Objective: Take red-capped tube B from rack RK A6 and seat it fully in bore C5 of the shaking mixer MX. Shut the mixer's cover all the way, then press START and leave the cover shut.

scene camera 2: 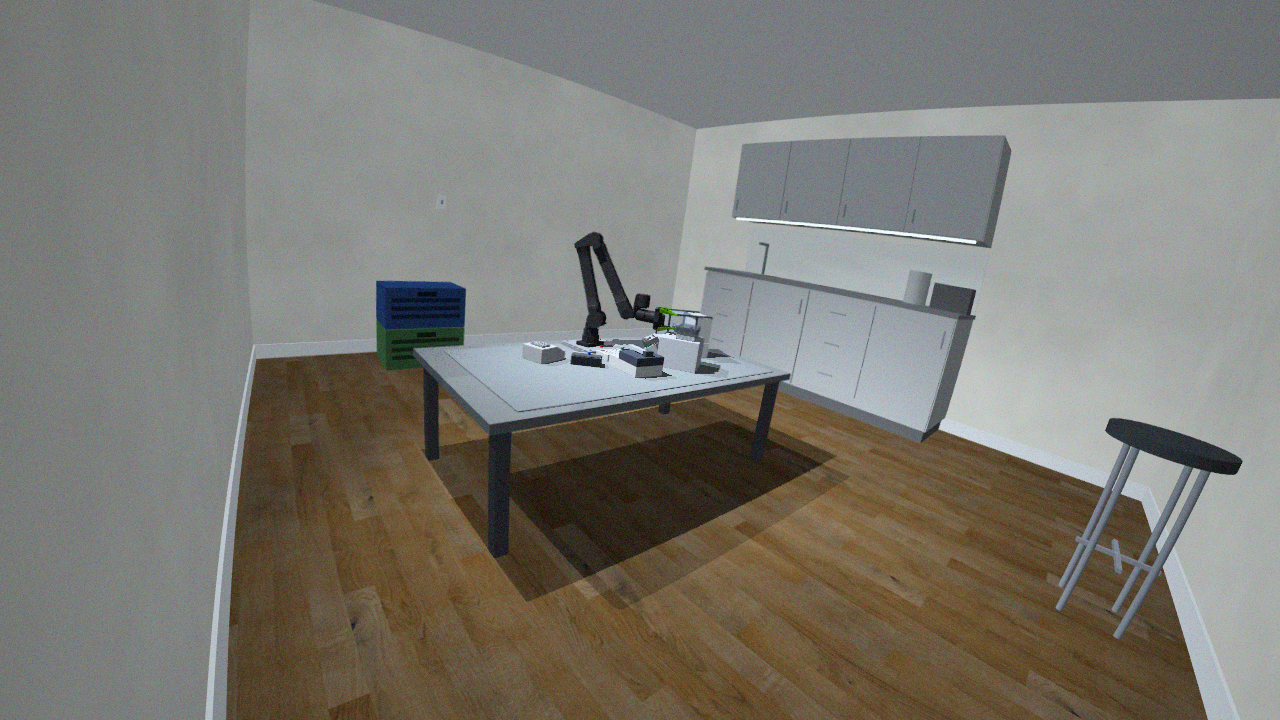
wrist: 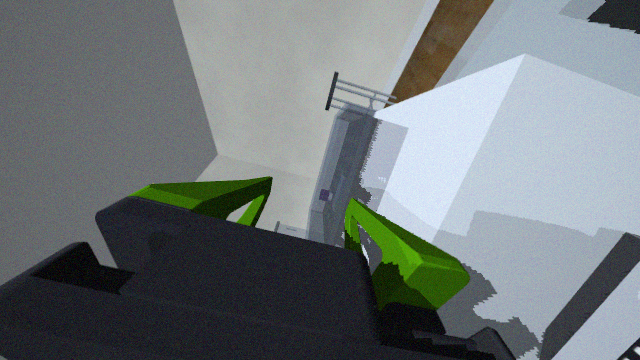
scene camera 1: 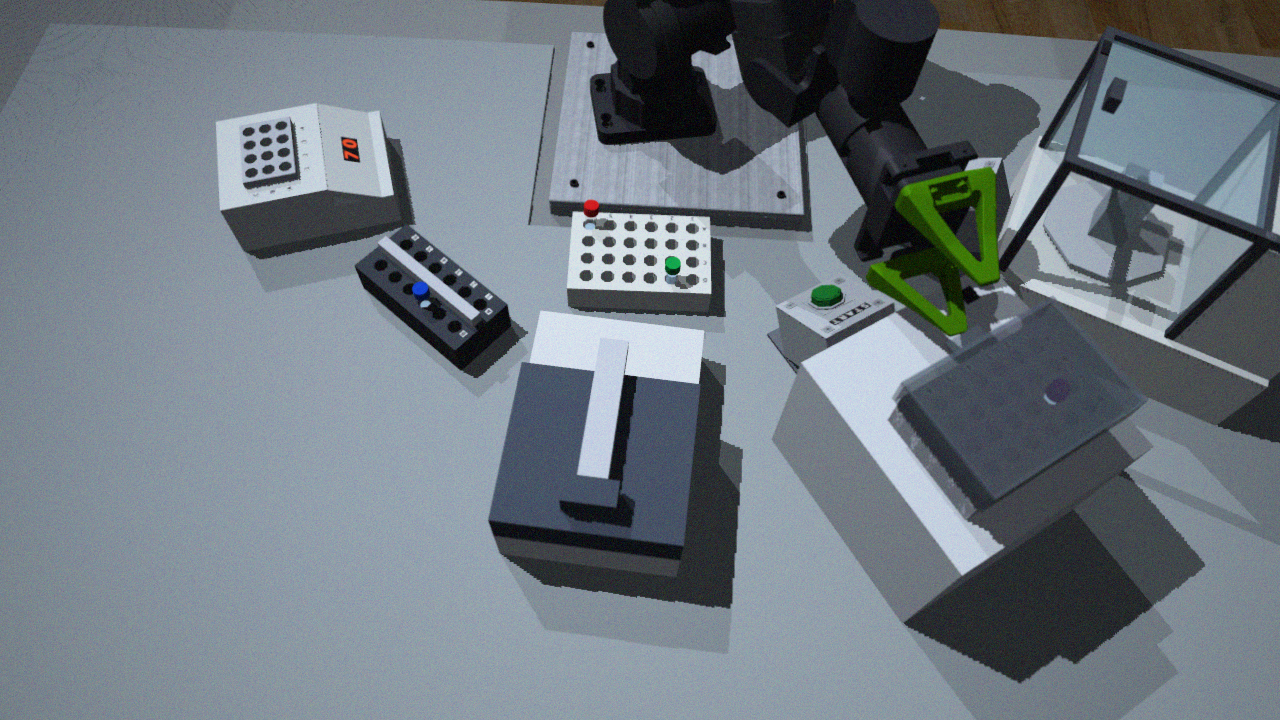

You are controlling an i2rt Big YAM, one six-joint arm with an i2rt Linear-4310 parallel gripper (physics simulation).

Labels:
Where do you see a mixer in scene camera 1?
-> At 916, 533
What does the gripper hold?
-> Nothing.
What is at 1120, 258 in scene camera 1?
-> A glass enclosure.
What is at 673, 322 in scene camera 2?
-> A glass enclosure.

